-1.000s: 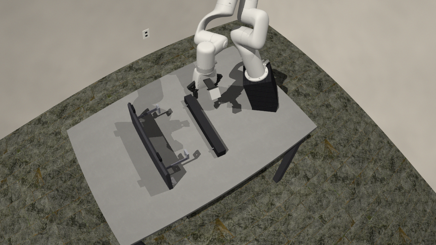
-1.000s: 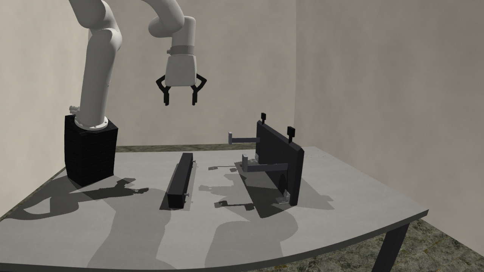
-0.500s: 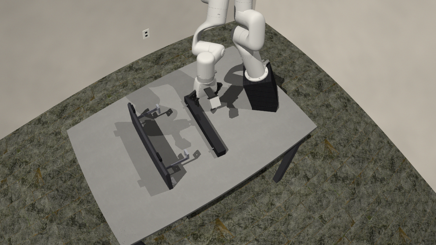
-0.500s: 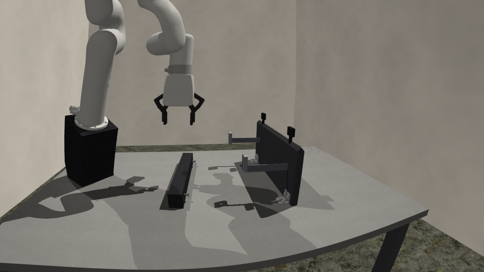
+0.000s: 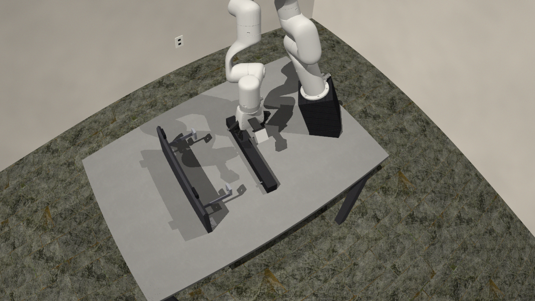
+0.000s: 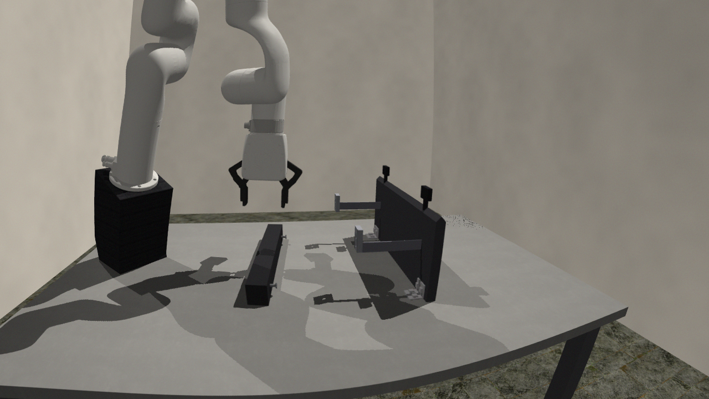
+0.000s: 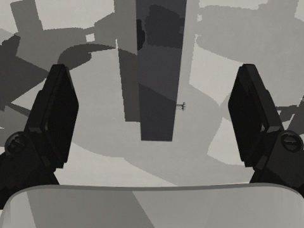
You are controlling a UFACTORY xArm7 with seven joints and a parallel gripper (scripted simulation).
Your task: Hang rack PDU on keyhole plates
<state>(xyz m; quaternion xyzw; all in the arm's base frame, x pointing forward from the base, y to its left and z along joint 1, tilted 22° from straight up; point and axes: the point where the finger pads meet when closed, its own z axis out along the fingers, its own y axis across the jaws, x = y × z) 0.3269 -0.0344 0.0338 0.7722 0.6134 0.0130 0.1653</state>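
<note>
Now: the rack PDU 130 mm below my hand and 20 mm ahead of it. From my hand the other things lie so: upright panel (320 mm ahead, 70 mm below, 50 mm to the right).
</note>
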